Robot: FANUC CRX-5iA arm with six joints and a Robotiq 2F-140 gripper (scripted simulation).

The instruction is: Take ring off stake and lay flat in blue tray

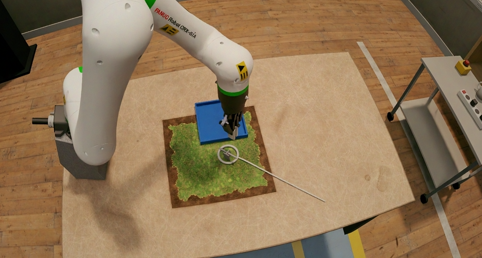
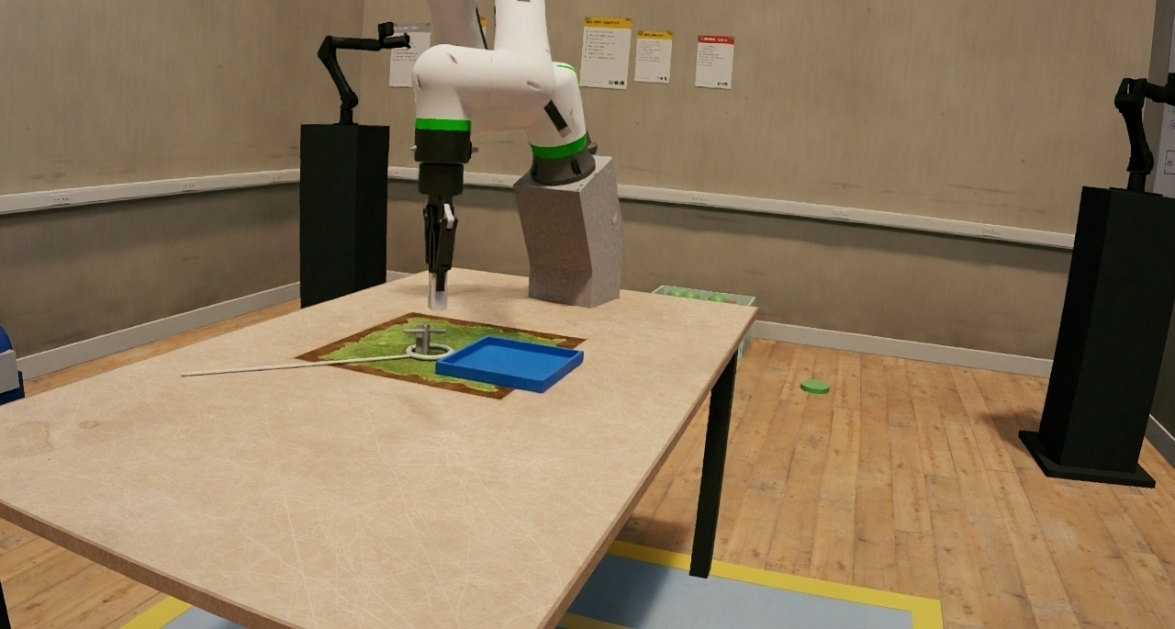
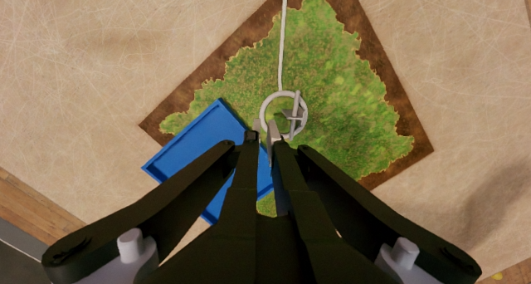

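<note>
Right now my hand is 3 cm past the grey T-topped stake, 4 cm to the left of it and 10 cm above it. Round my hand: white ring: 3 cm behind, 3 cm to the right, 12 cm below; mat: 8 cm behind, 1 cm to the right, 14 cm below; blue tray: 2 cm behind, 13 cm to the left, 12 cm below.
</note>
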